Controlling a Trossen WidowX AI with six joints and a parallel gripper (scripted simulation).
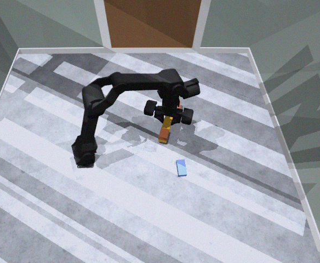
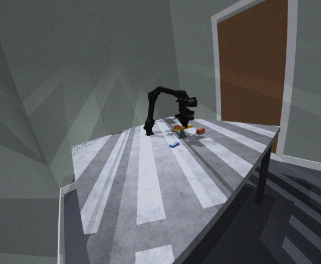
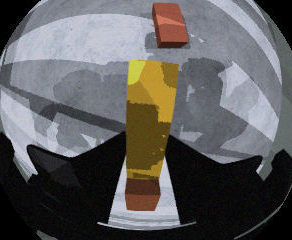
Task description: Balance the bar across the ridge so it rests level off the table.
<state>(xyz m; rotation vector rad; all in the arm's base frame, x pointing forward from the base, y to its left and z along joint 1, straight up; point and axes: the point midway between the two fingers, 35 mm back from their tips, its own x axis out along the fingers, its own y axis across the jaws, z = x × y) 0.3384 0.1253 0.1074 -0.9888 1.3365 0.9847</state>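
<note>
The bar is 10 mm behind my gripper tip, 40 mm to the right of it and 10 mm above it. From my gripper tip the other things lie so: red-brown block (60 mm ahead, 120 mm to the left, 60 mm below); blue block (50 mm ahead, 170 mm to the right, 60 mm below).
</note>
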